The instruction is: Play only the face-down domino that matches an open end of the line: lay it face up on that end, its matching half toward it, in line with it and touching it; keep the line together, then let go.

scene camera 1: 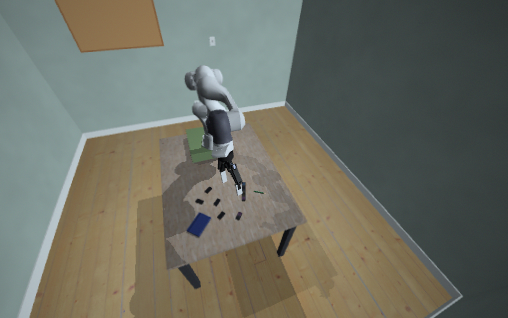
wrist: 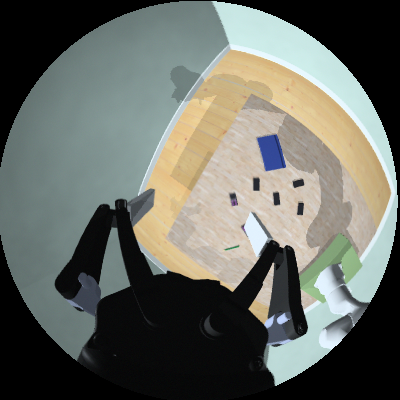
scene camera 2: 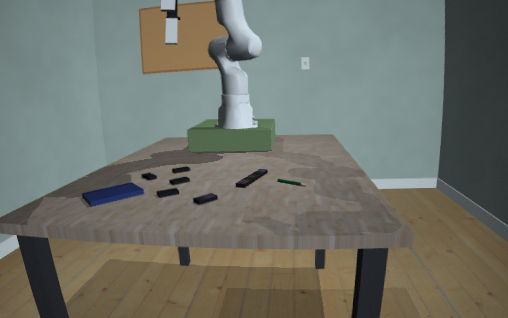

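Note:
My gripper [scene camera 1: 231, 183] [wrist: 200, 208] is open and empty, high above the table; in scene camera 2 a white fingertip shows at the top. The face-up line [scene camera 1: 244, 194] [scene camera 2: 252, 178] lies on the table as a straight dark strip, purple at its near end; a finger hides most of it in the wrist view. A domino with a purple half [scene camera 1: 239, 216] [scene camera 2: 205, 199] [wrist: 233, 199] lies face up, apart from the line, off its near end. Several plain black dominoes lie to its left, among them one [scene camera 1: 221, 215] [scene camera 2: 168, 192] [wrist: 256, 184] and another [scene camera 1: 217, 202] [scene camera 2: 179, 180] [wrist: 276, 198].
A blue book [scene camera 1: 199, 225] [scene camera 2: 113, 194] [wrist: 271, 152] lies left of the dominoes. A green pencil [scene camera 1: 258, 192] [scene camera 2: 290, 182] [wrist: 232, 247] lies right of the line. The arm stands on a green block [scene camera 1: 196, 145] [scene camera 2: 231, 140] [wrist: 320, 262] at the table's back.

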